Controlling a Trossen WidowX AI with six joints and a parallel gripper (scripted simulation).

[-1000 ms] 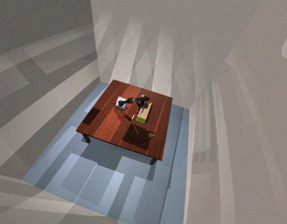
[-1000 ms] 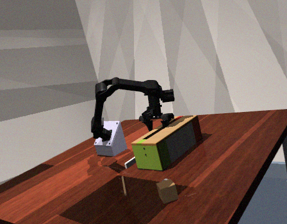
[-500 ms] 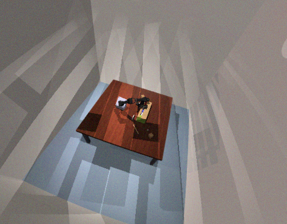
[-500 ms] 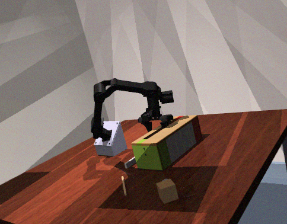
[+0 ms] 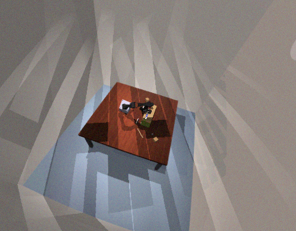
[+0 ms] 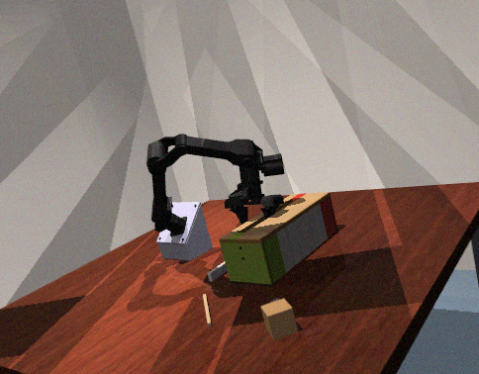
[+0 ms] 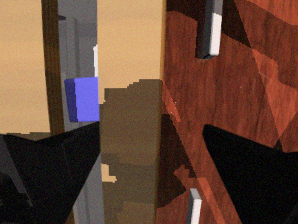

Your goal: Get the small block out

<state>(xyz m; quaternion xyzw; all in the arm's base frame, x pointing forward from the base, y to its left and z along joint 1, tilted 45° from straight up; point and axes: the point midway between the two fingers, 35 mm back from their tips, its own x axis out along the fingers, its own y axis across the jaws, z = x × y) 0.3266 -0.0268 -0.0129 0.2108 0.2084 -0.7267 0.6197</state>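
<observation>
Now: the blue block 5 cm ahead of my gripper tip and 3 cm to the right of it. The rest, counted from my gripper tip: box 3 cm ahead, 2 cm to the left, 3 cm below; then thin stick 2 cm ahead, 31 cm to the right, 9 cm below.
</observation>
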